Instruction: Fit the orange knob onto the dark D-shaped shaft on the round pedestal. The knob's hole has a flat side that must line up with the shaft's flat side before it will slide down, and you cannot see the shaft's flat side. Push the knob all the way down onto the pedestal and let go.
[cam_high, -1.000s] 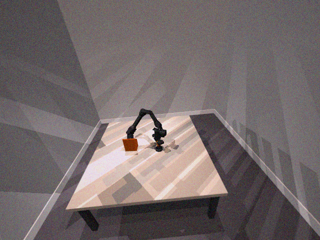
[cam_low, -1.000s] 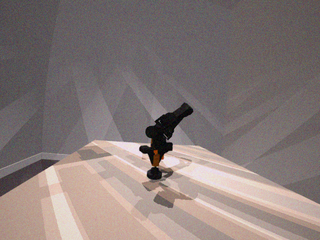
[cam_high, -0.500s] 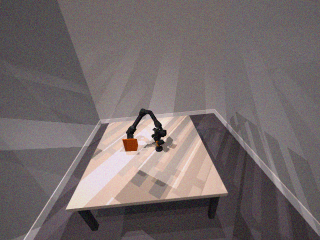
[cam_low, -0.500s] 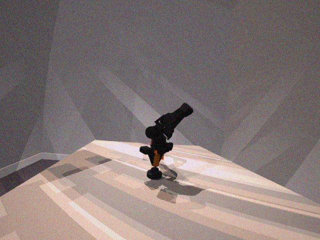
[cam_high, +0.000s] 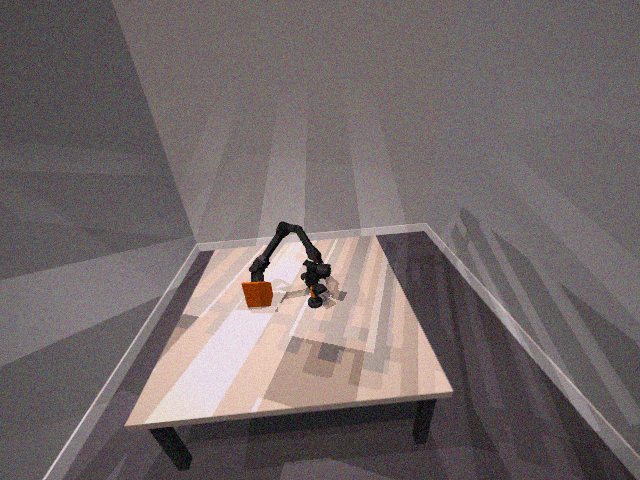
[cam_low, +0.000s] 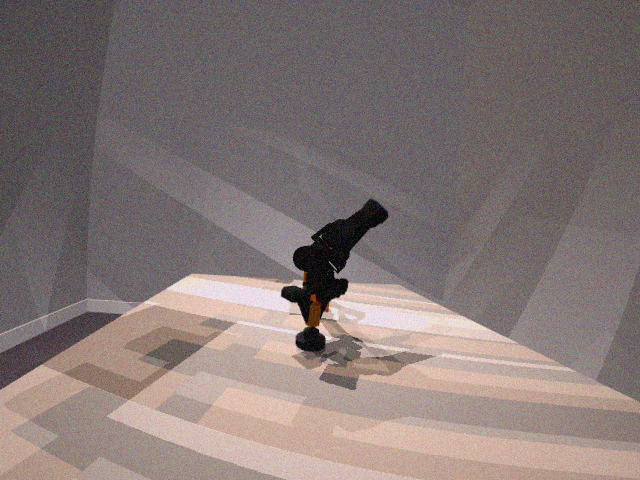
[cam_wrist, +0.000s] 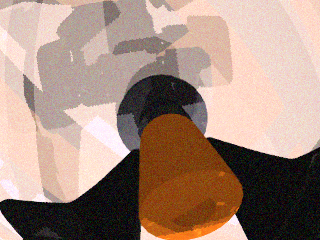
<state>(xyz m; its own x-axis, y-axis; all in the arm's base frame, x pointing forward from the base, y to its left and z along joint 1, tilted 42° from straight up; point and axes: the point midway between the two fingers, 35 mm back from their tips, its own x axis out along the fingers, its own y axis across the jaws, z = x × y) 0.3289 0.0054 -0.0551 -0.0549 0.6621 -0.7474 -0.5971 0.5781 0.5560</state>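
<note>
The pedestal lies 40 mm below my gripper tip. Round my gripper tip: orange knob (20 mm above).
</note>
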